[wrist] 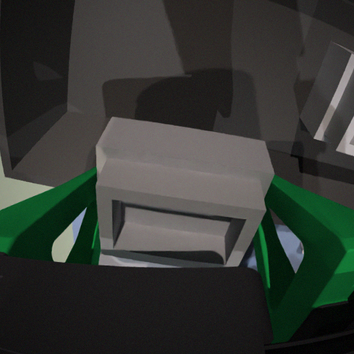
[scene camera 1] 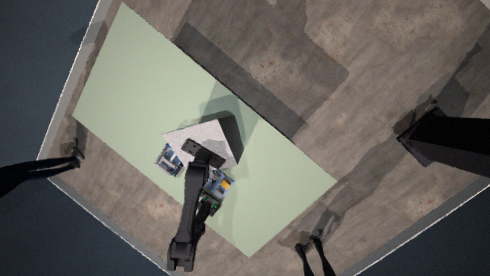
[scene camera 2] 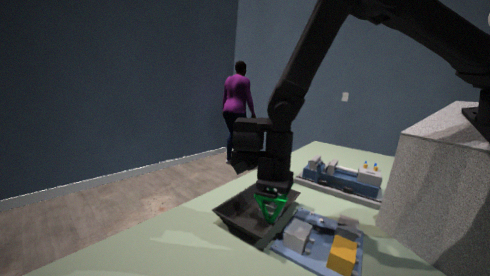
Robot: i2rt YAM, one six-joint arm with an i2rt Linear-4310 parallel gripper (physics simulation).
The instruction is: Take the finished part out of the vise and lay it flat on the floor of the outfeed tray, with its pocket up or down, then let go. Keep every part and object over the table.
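Where they show: gripper, between the fingertips: [scene camera 1: 211,199] [scene camera 2: 273,215]; arm's base, origin of its link: [scene camera 1: 204,153].
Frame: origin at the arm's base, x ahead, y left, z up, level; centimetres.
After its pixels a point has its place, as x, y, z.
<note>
My gripper [scene camera 1: 210,202] {37.1, 22.7, -26.5} [scene camera 2: 271,207] {37.1, 22.7, -26.5} [wrist: 177,176] is shut on a grey finished part, held between its green fingers. In the wrist view the part [wrist: 182,172] has its rectangular pocket on the side facing the camera; in scene camera 2 the part [scene camera 2: 271,207] {36.5, 25.3, -22.9} is partly hidden by the fingers. It is above the dark outfeed tray [scene camera 2: 235,226] {42.1, 30.6, -28.2} [wrist: 35,152], apart from its floor, where a shadow lies. A second light grey part [wrist: 325,95] is at the tray's right in the wrist view. The blue vise [scene camera 1: 169,161] {32.7, -16.0, -21.4} [scene camera 2: 345,184] {27.4, -10.8, -26.4} stands apart from the gripper.
A blue plate [scene camera 1: 231,191] {23.6, 27.3, -29.6} [scene camera 2: 290,255] {29.5, 27.6, -29.7} beside the tray bears a grey block [scene camera 2: 297,236] {29.4, 25.8, -26.1} and an orange block [scene camera 1: 226,184] {20.1, 22.6, -26.1} [scene camera 2: 342,255] {20.9, 24.6, -26.1}. A large speckled pedestal [scene camera 1: 222,132] {-14.7, 0.1, 3.2} [scene camera 2: 440,185] {7.5, 7.0, -13.4} stands behind them. A person [scene camera 2: 238,95] in purple stands beyond the table.
</note>
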